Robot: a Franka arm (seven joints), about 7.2 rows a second.
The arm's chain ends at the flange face. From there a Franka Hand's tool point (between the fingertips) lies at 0.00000 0.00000 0.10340 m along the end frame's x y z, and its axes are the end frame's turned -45 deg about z.
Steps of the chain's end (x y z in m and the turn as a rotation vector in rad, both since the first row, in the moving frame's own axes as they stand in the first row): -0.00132, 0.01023, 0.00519, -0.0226, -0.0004, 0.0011; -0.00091, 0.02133, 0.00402, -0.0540, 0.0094, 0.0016; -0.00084, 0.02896, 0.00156, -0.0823, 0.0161, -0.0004; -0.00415, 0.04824, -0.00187, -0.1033, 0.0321, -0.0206; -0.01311, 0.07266, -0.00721, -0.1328, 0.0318, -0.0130
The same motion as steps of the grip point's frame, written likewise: -0.00985, 0.00792, 0.00516, -0.0157, -0.0163, 0.0011; -0.01899, 0.01907, 0.00386, -0.0448, -0.0315, 0.0016; -0.02590, 0.02707, 0.00120, -0.0696, -0.0468, -0.0004; -0.04214, 0.04111, -0.00247, -0.0957, -0.0503, -0.0206; -0.06793, 0.05415, -0.00817, -0.1164, -0.0714, -0.0130
